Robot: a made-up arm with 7 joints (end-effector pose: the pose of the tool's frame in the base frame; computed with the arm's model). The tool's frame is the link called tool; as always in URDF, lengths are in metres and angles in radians. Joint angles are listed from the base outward.
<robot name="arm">
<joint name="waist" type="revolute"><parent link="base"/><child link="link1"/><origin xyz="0 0 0.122" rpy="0 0 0"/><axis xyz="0 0 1"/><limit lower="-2.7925" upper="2.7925" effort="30" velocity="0.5"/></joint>
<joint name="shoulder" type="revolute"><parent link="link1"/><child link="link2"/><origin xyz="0 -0.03 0.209" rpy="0 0 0"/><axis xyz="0 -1 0"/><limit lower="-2.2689" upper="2.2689" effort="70" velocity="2.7"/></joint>
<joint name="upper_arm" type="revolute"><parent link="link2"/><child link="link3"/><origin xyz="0 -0.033 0.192" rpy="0 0 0"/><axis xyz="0 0 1"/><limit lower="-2.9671" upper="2.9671" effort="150" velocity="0.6"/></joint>
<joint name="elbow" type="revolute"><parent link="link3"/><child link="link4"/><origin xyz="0.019 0.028 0.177" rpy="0 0 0"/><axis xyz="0 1 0"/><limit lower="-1.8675" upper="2.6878" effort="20" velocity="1.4"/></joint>
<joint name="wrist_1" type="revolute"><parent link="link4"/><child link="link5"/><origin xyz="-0.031 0.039 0.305" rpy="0 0 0"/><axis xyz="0 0 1"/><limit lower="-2.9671" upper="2.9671" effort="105" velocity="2.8"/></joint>
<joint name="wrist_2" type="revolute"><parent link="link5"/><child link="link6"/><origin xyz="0 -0.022 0.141" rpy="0 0 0"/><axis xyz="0 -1 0"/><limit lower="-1.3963" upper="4.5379" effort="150" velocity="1.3"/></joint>
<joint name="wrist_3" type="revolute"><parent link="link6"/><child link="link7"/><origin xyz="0.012 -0.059 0.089" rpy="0 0 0"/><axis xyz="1 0 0"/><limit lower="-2.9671" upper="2.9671" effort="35" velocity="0.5"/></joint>
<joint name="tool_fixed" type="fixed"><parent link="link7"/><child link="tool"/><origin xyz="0 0 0" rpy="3.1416 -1.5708 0"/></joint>
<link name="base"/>
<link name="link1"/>
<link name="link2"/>
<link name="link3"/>
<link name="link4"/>
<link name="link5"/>
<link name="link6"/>
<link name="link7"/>
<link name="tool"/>
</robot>
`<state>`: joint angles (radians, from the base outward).
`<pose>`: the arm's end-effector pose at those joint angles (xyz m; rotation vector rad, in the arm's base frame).
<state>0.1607 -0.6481 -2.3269 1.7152 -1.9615 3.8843 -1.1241</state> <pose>0.1346 -0.3759 0.8273 0.7671 2.3397 0.5010</pose>
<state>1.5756 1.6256 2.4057 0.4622 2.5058 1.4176 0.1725</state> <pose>-0.0792 -0.7363 0.0086 0.6419 2.4165 -1.7128</pose>
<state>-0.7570 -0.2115 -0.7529 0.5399 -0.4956 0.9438 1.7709</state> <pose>0.1242 -0.3385 1.1514 0.0747 -1.6350 2.2437</pose>
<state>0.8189 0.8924 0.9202 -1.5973 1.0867 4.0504 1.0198</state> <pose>-0.1313 -0.5820 0.3756 -0.8579 -0.9101 -2.1476</pose>
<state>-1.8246 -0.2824 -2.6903 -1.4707 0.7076 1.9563 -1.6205</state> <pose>0.0467 -0.4591 0.5877 0.3863 2.1272 -1.1035</pose>
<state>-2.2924 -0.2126 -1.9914 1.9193 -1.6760 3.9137 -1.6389</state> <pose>-0.2893 0.3475 0.7056 1.5947 0.7317 -1.2354</pose>
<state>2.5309 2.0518 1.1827 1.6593 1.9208 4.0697 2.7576</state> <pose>0.0205 -0.4592 0.1931 -1.3370 -0.9516 -1.9816</pose>
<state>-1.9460 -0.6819 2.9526 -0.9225 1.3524 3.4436 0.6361</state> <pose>-0.3650 -0.4626 0.6790 2.0660 0.6472 1.3794</pose>
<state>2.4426 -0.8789 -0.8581 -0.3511 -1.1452 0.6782 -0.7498</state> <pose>-0.5476 0.2038 0.9478 0.0644 0.8458 2.6088</pose>
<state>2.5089 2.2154 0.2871 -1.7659 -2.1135 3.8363 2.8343</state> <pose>0.0069 0.1045 -0.0344 0.6610 1.8377 -1.7538</pose>
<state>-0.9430 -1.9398 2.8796 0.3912 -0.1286 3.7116 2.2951</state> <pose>0.4138 -0.5794 0.2106 -2.8160 0.1545 0.9331</pose>
